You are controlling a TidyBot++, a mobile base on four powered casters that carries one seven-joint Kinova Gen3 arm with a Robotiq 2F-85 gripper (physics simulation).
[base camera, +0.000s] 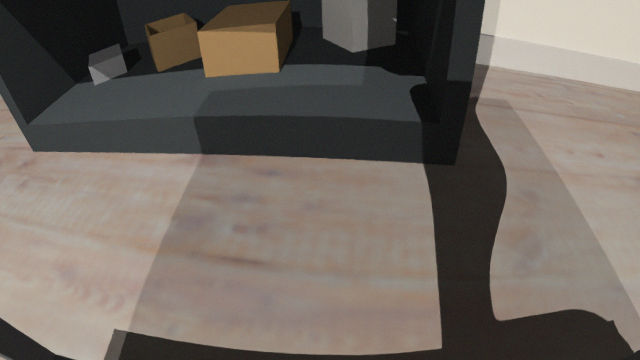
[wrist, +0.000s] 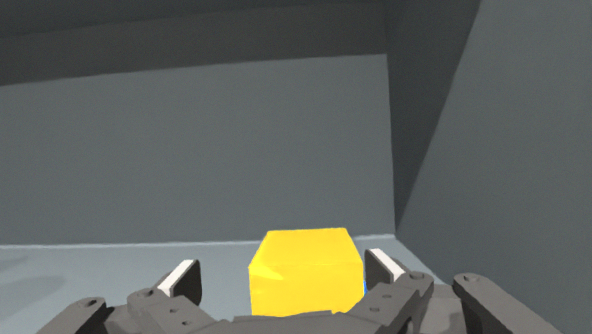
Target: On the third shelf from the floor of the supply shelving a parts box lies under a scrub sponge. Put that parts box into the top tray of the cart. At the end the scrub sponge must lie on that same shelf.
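Note:
The yellow scrub sponge (wrist: 306, 280) shows low in the middle of the wrist view, on the shelf near its right side wall. A thin blue sliver of the parts box (wrist: 365, 288) shows at the sponge's lower right edge; the rest of the box is hidden behind the sponge and the gripper. My gripper (wrist: 283, 273) is open, with one finger to the left of the sponge and one to the right. No finger appears to touch the sponge. The cart does not show in either view.
The shelving's side wall (wrist: 515, 150) rises close on the right, its back panel (wrist: 225, 160) behind. In the base view, the bottom shelf (base camera: 310, 100) holds a closed carton (base camera: 242, 52), an open carton (base camera: 176, 47), a small grey block (base camera: 107, 65) and a larger grey object (base camera: 345, 25).

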